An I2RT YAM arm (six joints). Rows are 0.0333 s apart.
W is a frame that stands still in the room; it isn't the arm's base.
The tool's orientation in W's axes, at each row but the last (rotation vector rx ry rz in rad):
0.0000, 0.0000, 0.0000
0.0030, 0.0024, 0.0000
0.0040, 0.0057, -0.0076
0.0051, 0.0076, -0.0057
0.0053, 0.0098, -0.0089
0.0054, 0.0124, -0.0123
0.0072, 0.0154, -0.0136
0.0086, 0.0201, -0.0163
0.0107, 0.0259, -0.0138
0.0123, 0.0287, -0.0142
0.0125, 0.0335, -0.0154
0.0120, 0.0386, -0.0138
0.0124, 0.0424, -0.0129
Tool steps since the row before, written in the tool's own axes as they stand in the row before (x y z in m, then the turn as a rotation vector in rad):
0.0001, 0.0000, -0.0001, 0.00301, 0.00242, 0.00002
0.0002, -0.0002, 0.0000, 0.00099, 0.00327, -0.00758
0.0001, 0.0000, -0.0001, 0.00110, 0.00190, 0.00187
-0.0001, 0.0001, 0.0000, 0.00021, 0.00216, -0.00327
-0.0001, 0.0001, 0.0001, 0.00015, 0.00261, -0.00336
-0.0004, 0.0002, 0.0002, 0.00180, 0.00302, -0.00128
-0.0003, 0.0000, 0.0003, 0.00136, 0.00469, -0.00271
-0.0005, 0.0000, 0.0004, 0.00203, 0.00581, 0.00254
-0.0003, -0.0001, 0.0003, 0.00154, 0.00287, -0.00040
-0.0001, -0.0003, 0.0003, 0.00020, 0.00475, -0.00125
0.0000, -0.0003, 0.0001, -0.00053, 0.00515, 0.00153
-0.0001, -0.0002, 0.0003, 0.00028, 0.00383, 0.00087
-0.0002, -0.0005, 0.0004, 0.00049, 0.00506, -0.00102
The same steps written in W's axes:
0.0001, 0.0000, -0.0001, 0.00301, 0.00242, 0.00002
0.0002, -0.0002, 0.0000, 0.00097, 0.00329, -0.00757
0.0001, 0.0000, -0.0001, 0.00113, 0.00188, 0.00187
-0.0001, 0.0001, 0.0000, 0.00020, 0.00218, -0.00326
-0.0001, 0.0001, 0.0001, 0.00014, 0.00263, -0.00335
-0.0004, 0.0002, 0.0002, 0.00182, 0.00300, -0.00129
-0.0003, 0.0000, 0.0003, 0.00138, 0.00469, -0.00270
-0.0005, 0.0000, 0.0004, 0.00218, 0.00575, 0.00255
-0.0003, -0.0001, 0.0003, 0.00157, 0.00285, -0.00041
-0.0001, -0.0003, 0.0003, 0.00023, 0.00476, -0.00120
0.0000, -0.0003, 0.0001, -0.00040, 0.00514, 0.00161
-0.0001, -0.0002, 0.0003, 0.00037, 0.00381, 0.00090
-0.0002, -0.0005, 0.0004, 0.00051, 0.00507, -0.00098

